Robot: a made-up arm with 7 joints. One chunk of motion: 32 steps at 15 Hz.
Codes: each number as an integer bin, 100 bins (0 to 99) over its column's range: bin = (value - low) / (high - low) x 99, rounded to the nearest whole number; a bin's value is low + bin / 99 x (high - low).
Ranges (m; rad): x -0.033..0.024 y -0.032..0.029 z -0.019..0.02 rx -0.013..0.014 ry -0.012..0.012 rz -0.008..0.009
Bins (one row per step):
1: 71 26 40 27 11 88
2: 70 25 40 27 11 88
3: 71 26 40 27 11 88
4: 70 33 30 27 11 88
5: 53 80 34 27 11 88
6: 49 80 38 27 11 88
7: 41 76 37 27 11 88
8: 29 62 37 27 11 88
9: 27 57 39 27 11 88
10: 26 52 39 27 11 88
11: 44 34 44 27 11 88
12: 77 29 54 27 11 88
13: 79 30 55 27 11 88
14: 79 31 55 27 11 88
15: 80 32 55 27 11 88
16: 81 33 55 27 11 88
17: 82 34 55 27 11 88
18: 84 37 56 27 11 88
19: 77 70 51 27 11 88
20: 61 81 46 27 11 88
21: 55 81 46 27 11 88
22: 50 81 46 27 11 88
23: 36 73 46 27 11 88
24: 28 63 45 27 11 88
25: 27 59 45 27 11 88
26: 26 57 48 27 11 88
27: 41 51 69 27 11 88
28: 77 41 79 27 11 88
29: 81 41 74 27 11 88
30: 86 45 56 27 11 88
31: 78 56 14 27 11 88
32: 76 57 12 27 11 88
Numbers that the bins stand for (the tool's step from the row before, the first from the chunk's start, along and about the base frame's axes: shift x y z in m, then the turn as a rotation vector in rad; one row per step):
1: 0.00788 -0.01598 -0.00324 -0.00564 -0.00933 0.00711
2: 0.00730 -0.01660 -0.00324 -0.00564 -0.00933 0.00711
3: 0.00788 -0.01598 -0.00324 -0.00564 -0.00933 0.00711
4: 0.00730 -0.01167 -0.00718 -0.00564 -0.00933 0.00711
5: -0.00248 0.01729 -0.00561 -0.00564 -0.00933 0.00711
6: -0.00479 0.01729 -0.00403 -0.00564 -0.00933 0.00711
7: -0.00939 0.01483 -0.00442 -0.00564 -0.00933 0.00711
8: -0.01630 0.00620 -0.00442 -0.00564 -0.00933 0.00711
9: -0.01745 0.00312 -0.00364 -0.00564 -0.00933 0.00711
10: -0.01803 0.00004 -0.00364 -0.00564 -0.00933 0.00711
11: -0.00767 -0.01105 -0.00167 -0.00564 -0.00933 0.00711
12: 0.01133 -0.01413 0.00227 -0.00564 -0.00933 0.00711
13: 0.01248 -0.01352 0.00267 -0.00564 -0.00933 0.00711
14: 0.01248 -0.01290 0.00267 -0.00564 -0.00933 0.00711
15: 0.01306 -0.01228 0.00267 -0.00564 -0.00933 0.00711
16: 0.01364 -0.01167 0.00267 -0.00564 -0.00933 0.00711
17: 0.01421 -0.01105 0.00267 -0.00564 -0.00933 0.00711
18: 0.01536 -0.00920 0.00306 -0.00564 -0.00933 0.00711
19: 0.01133 0.01113 0.00109 -0.00564 -0.00933 0.00711
20: 0.00212 0.01791 -0.00088 -0.00564 -0.00933 0.00711
21: -0.00133 0.01791 -0.00088 -0.00564 -0.00933 0.00711
22: -0.00421 0.01791 -0.00088 -0.00564 -0.00933 0.00711
23: -0.01227 0.01298 -0.00088 -0.00564 -0.00933 0.00711
24: -0.01688 0.00682 -0.00127 -0.00564 -0.00933 0.00711
25: -0.01745 0.00435 -0.00127 -0.00564 -0.00933 0.00711
26: -0.01803 0.00312 -0.00009 -0.00564 -0.00933 0.00711
27: -0.00939 -0.00058 0.00818 -0.00564 -0.00933 0.00711
28: 0.01133 -0.00674 0.01212 -0.00564 -0.00933 0.00711
29: 0.01364 -0.00674 0.01015 -0.00564 -0.00933 0.00711
30: 0.01652 -0.00427 0.00306 -0.00564 -0.00933 0.00711
31: 0.01191 0.00251 -0.01348 -0.00564 -0.00933 0.00711
32: 0.01076 0.00312 -0.01427 -0.00564 -0.00933 0.00711

